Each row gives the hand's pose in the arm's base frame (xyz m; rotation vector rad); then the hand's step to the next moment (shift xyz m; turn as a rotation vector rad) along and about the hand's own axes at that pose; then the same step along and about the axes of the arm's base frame.
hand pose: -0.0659 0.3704 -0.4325 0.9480 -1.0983 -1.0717
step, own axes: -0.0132 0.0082 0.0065 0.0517 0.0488 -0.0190
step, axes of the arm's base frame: -0.0063 0.0142 0.0064 0.0332 -0.0380 0.0536
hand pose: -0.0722 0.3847 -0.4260 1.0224 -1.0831 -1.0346
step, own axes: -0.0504 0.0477 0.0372 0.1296 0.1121 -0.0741
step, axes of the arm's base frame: -0.0377 0.0540 0.0432 0.1077 -0.0940 0.1200
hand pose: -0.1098 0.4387 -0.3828 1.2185 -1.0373 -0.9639
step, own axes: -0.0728 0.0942 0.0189 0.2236 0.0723 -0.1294
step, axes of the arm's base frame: -0.0346 0.0752 0.0876 0.1843 -0.1746 0.0866
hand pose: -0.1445 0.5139 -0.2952 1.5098 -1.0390 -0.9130
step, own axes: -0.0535 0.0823 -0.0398 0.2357 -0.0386 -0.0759
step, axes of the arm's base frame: 0.0068 0.0565 0.0893 0.1552 -0.1942 -0.0320
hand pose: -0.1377 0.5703 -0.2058 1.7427 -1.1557 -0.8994
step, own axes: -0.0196 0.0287 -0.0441 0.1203 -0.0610 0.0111
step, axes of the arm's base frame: 0.0231 0.0232 0.0457 0.0491 -0.1024 -0.0736
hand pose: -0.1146 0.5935 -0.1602 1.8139 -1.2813 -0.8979
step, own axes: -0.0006 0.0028 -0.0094 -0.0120 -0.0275 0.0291
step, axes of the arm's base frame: 0.0066 0.0015 0.0071 -0.0157 0.0132 -0.0364
